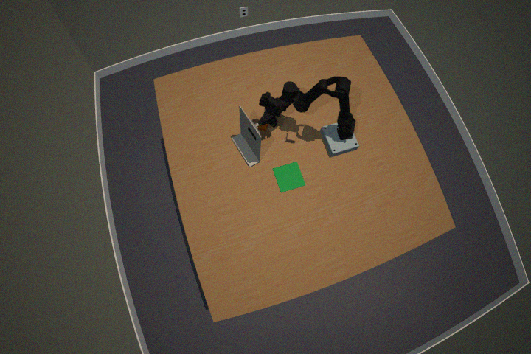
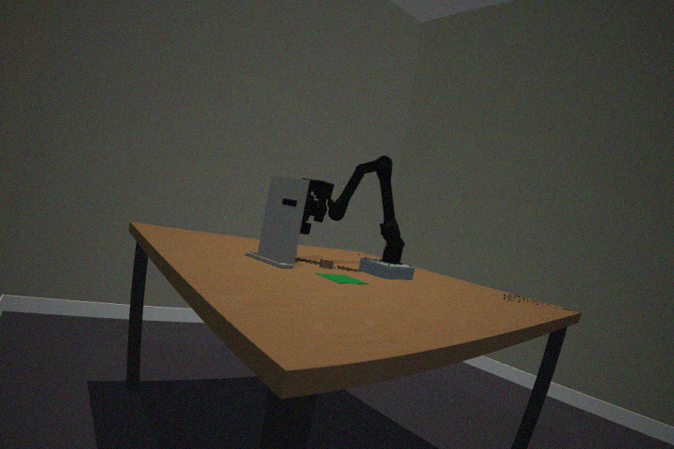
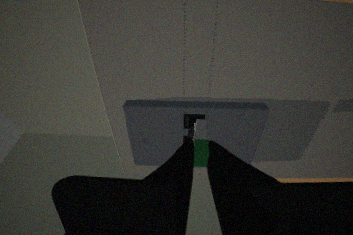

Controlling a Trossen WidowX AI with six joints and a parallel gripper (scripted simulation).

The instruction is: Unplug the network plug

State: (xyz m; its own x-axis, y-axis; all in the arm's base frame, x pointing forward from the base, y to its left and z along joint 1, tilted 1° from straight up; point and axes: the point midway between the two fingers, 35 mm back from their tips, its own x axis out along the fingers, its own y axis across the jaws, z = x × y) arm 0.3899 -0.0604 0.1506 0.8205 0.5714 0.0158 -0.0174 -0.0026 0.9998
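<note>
The green marked square lies 190 mm to the left of my gripper tip, 190 mm below it and 110 mm behind it. The rest, counted from my gripper tip: grey upright panel 70 mm below, 40 mm ahead, 30 mm to the left; network plug 10 mm ahead; orange block 180 mm below, 80 mm to the right, 40 mm behind.
</note>
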